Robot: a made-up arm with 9 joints.
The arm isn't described. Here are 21 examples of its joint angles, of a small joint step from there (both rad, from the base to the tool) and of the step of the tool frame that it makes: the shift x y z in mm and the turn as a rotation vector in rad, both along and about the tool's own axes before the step.
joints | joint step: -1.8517 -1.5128 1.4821 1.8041 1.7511 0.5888 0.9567 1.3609 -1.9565 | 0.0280 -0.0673 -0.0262 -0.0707 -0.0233 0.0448 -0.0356 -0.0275 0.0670
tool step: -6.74 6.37 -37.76 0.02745 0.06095 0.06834
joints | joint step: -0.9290 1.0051 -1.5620 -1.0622 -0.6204 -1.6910 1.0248 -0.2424 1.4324 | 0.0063 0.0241 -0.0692 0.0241 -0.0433 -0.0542 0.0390 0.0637 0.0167
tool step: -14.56 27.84 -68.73 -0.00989 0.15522 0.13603
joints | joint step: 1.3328 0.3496 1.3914 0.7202 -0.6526 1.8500 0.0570 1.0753 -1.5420 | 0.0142 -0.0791 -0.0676 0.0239 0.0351 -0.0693 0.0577 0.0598 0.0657
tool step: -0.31 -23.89 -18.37 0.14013 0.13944 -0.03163
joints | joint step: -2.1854 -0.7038 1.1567 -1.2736 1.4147 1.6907 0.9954 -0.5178 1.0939 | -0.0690 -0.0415 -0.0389 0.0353 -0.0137 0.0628 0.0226 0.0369 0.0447
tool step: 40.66 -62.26 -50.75 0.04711 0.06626 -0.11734
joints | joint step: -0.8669 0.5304 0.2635 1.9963 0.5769 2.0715 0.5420 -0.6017 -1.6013 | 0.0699 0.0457 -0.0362 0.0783 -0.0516 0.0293 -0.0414 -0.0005 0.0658
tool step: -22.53 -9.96 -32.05 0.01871 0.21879 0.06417
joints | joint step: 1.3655 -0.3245 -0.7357 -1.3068 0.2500 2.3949 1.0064 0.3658 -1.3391 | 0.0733 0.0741 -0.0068 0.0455 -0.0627 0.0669 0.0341 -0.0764 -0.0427
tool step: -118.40 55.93 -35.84 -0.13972 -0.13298 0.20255
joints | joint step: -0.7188 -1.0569 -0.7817 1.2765 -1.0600 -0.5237 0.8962 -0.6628 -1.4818 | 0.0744 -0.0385 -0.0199 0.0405 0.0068 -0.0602 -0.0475 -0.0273 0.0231
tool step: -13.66 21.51 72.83 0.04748 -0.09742 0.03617
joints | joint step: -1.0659 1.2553 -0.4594 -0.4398 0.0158 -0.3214 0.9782 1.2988 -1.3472 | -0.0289 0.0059 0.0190 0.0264 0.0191 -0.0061 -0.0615 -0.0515 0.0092
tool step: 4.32 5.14 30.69 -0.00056 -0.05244 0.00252
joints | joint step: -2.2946 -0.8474 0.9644 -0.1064 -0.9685 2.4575 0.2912 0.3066 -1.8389 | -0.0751 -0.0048 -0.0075 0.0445 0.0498 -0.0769 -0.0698 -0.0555 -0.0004
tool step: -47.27 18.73 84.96 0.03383 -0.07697 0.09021
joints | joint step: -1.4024 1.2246 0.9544 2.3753 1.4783 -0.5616 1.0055 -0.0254 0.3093 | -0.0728 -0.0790 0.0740 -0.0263 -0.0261 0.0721 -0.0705 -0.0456 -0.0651
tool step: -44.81 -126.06 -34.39 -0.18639 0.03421 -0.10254
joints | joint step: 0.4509 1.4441 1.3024 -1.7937 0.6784 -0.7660 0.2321 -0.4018 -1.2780 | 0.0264 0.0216 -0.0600 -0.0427 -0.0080 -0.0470 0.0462 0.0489 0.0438
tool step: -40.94 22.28 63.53 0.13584 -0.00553 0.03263
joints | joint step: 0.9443 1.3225 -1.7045 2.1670 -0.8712 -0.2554 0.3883 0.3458 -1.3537 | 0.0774 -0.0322 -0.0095 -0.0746 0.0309 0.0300 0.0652 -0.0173 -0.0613
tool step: -6.24 10.17 -51.90 -0.13202 -0.07802 0.04160
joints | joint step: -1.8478 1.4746 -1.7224 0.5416 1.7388 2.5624 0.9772 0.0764 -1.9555 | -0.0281 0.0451 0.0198 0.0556 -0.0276 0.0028 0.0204 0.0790 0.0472
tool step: 17.26 -49.95 -40.06 -0.07418 0.06751 -0.13251
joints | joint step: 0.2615 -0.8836 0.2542 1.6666 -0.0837 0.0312 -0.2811 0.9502 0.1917 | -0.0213 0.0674 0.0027 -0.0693 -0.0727 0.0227 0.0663 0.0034 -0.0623
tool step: -15.38 64.79 39.94 0.00732 -0.06498 0.09303
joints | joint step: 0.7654 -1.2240 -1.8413 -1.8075 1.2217 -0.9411 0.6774 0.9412 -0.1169 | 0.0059 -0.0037 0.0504 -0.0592 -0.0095 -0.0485 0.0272 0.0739 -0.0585
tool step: 5.49 17.06 4.02 0.01823 0.02106 0.09786
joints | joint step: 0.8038 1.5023 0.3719 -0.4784 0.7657 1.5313 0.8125 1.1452 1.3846 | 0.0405 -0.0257 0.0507 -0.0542 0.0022 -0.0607 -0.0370 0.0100 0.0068
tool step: 8.16 -90.40 -6.89 -0.03783 0.03978 -0.09617
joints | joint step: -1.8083 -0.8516 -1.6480 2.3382 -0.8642 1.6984 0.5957 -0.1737 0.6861 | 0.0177 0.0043 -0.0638 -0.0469 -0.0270 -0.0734 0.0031 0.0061 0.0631
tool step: -17.97 -2.39 10.54 0.03334 0.07963 0.06052
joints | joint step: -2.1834 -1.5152 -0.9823 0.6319 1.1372 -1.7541 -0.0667 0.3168 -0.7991 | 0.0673 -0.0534 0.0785 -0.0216 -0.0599 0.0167 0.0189 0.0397 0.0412
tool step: 28.01 -18.47 -2.65 0.17155 0.08777 -0.13459
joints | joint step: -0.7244 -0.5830 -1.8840 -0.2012 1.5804 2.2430 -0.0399 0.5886 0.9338 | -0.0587 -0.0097 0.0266 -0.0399 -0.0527 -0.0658 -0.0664 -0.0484 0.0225
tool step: -20.28 -45.33 3.96 -0.09050 -0.00507 -0.01528
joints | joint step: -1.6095 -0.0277 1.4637 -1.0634 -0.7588 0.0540 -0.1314 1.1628 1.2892 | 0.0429 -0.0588 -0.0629 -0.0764 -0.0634 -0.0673 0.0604 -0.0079 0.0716
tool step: 3.38 -15.14 -4.53 -0.04704 0.04766 -0.06056
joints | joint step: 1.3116 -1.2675 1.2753 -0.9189 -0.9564 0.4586 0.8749 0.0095 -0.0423 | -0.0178 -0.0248 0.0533 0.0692 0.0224 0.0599 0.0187 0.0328 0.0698
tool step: -45.50 40.28 27.34 0.12207 0.05546 0.03369
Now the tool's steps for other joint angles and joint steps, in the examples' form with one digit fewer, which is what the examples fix.
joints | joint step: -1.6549 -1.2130 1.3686 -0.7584 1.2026 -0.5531 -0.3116 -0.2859 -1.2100 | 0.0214 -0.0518 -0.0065 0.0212 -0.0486 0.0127 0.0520 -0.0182 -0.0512
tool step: 11.5 49.0 38.0 0.0381 -0.0505 0.0613
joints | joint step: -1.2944 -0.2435 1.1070 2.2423 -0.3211 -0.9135 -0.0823 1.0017 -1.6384 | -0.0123 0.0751 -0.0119 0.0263 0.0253 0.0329 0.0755 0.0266 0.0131
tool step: 24.2 -30.0 69.2 0.1185 -0.0269 -0.0835
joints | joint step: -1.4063 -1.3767 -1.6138 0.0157 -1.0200 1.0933 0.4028 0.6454 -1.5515 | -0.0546 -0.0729 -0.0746 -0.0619 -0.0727 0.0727 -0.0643 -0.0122 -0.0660
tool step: 7.2 -21.2 -13.6 -0.2555 -0.1173 -0.0067
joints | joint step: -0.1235 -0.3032 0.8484 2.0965 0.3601 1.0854 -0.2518 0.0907 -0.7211 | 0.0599 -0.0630 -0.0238 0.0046 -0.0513 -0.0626 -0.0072 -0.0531 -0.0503
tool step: -30.3 28.1 1.9 -0.0923 -0.1380 0.1457
